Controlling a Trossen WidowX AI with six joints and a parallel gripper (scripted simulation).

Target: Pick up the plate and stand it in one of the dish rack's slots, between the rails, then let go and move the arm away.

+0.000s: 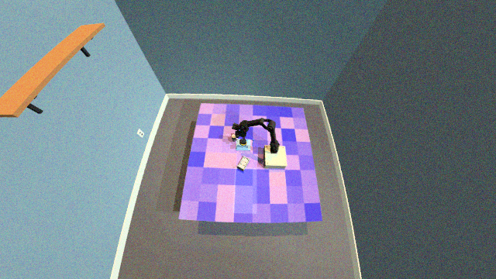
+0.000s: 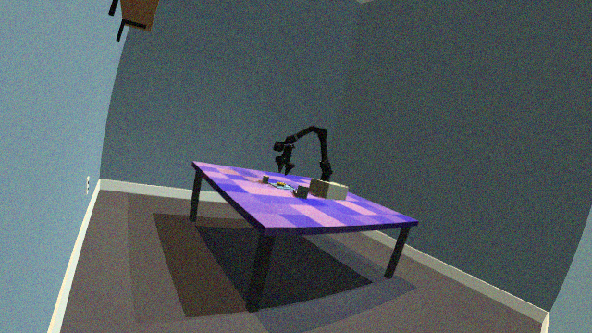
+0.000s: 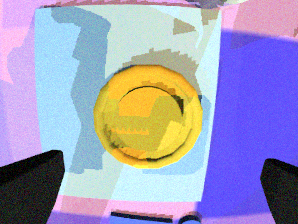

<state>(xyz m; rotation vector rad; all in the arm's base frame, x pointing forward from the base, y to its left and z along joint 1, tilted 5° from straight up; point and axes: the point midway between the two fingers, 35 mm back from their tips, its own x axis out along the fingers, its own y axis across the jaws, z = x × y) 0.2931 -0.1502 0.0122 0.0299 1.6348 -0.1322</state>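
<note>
My gripper tip is now 1 cm to the right of the plate and 7 cm above it. Round my gripper tip: light blue square mat (3 cm to the left, 9 cm below); small cup (10 cm ahead, 6 cm to the right, 6 cm below); dish rack (1 cm ahead, 24 cm to the left, 6 cm below).
</note>
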